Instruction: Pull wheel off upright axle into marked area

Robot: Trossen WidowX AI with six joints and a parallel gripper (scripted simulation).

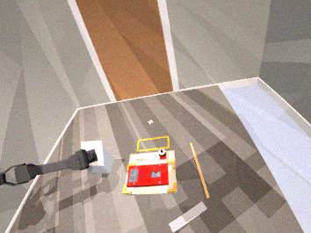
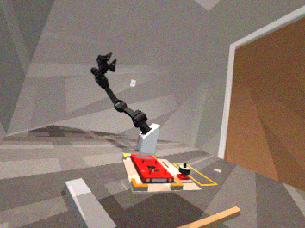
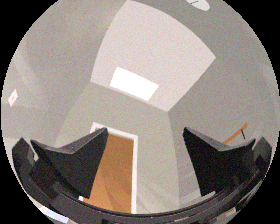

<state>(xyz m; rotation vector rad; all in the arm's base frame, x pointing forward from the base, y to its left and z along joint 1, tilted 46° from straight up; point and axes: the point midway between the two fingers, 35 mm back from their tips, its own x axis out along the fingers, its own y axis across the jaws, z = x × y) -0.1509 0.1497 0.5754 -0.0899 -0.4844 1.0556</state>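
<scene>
My gripper tip is now 590 mm short of the wheel, 590 mm above it and 290 mm to the right of it. Also, from my gripper tip: white block: 650 mm ahead, 620 mm below, 20 mm to the right; then thin wooden stick: 750 mm ahead, 620 mm below, 180 mm to the left.
</scene>
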